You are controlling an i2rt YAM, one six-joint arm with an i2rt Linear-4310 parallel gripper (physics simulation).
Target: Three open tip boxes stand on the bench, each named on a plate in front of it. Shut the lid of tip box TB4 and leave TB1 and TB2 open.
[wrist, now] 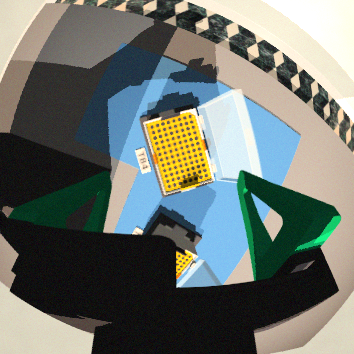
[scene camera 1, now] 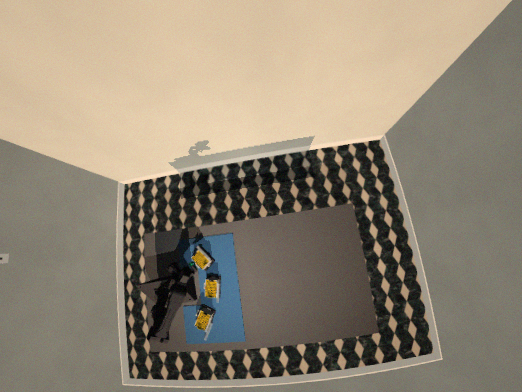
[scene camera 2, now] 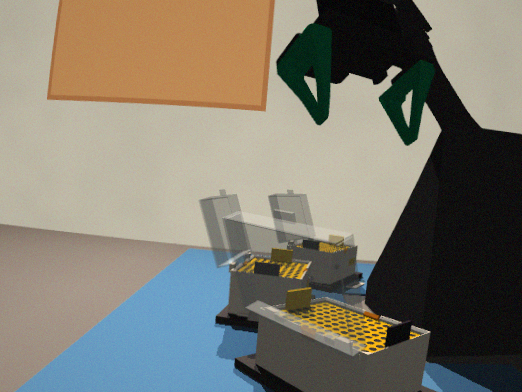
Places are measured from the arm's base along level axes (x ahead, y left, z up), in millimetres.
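Where they show: gripper, fingertip midpoint: [wrist: 173, 177] [scene camera 1: 188, 265] [scene camera 2: 370, 132]; arm's base at its link origin: [scene camera 1: 163, 296] [scene camera 2: 515, 235].
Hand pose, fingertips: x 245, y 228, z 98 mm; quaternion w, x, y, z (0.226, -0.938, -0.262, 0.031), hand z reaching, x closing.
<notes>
Things, the pixels of their centre, and the offset from my fingertips. "*": a spot on its surface instead. Level surfaces: height alone.
- Tip box TB4 at the middle of its body: [scene camera 2: 343, 316] [wrist: 179, 151] [scene camera 1: 199, 259] dy +21, dx +9, dz -157 mm
- middle box at the middle of its body: [scene camera 2: 274, 263] [wrist: 160, 269] [scene camera 1: 210, 288] dy -182, dx +88, dz -157 mm
- third box at a spot on its surface: [scene camera 2: 320, 262] * dy +113, dx +35, dz -95 mm
- blue mat at its surface level: dz -221 mm
- grey-brown bench top at its surface level: dz -224 mm
Tip box TB4 [scene camera 1: 201, 258] [scene camera 2: 340, 355] [wrist: 180, 152] has yellow perforated racking; its name plate [wrist: 142, 160] is readable in the wrist view. Its clear lid [scene camera 2: 320, 231] [wrist: 232, 137] stands open on the side away from the arm. The middle box [scene camera 1: 212, 288] [scene camera 2: 270, 295] [wrist: 184, 262] and the third box [scene camera 1: 203, 320] [scene camera 2: 320, 262] also have open lids; I cannot read which is TB1 or TB2. My gripper [scene camera 1: 191, 265] [scene camera 2: 365, 133] [wrist: 173, 177] is open and empty, high above the bench near TB4, touching no box.
The boxes stand in a row on a blue mat [scene camera 1: 227, 320] [scene camera 2: 125, 325] on the grey-brown bench top [scene camera 1: 300, 270] [scene camera 2: 50, 270]. The black arm [scene camera 1: 172, 300] [scene camera 2: 450, 225] rises on the side of the boxes opposite their lids. An orange board [scene camera 2: 160, 50] hangs on the wall.
</notes>
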